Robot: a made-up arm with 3 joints.
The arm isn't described. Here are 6 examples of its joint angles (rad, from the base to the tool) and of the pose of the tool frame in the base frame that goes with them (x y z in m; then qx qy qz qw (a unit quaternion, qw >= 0)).
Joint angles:
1: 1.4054 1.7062 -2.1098
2: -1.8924 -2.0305 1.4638
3: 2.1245 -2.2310 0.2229
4: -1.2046 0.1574 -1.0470
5: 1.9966 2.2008 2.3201
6: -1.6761 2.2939 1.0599
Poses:
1: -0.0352 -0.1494 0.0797 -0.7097 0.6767 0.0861 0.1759
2: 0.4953 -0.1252 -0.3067 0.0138 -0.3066 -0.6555 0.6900
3: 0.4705 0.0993 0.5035 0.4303 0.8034 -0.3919 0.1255
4: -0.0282 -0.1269 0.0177 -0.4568 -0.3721 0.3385 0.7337
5: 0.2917 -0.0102 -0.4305 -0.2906 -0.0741 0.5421 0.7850
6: 0.3992 -0.0290 0.7502 0.5720 -0.7237 -0.3716 0.1051
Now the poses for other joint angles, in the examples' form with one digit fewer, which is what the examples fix.
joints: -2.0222 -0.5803 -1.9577
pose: 0.129 0.035 0.025 -0.579 -0.557 0.589 0.083
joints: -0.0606 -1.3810 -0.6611
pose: 0.188 0.164 -0.095 -0.229 -0.268 -0.595 0.723
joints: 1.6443 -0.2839 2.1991
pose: -0.402 -0.247 0.398 0.415 0.647 0.602 0.214
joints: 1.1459 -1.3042 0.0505
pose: 0.117 0.414 0.398 0.444 0.346 -0.499 0.659
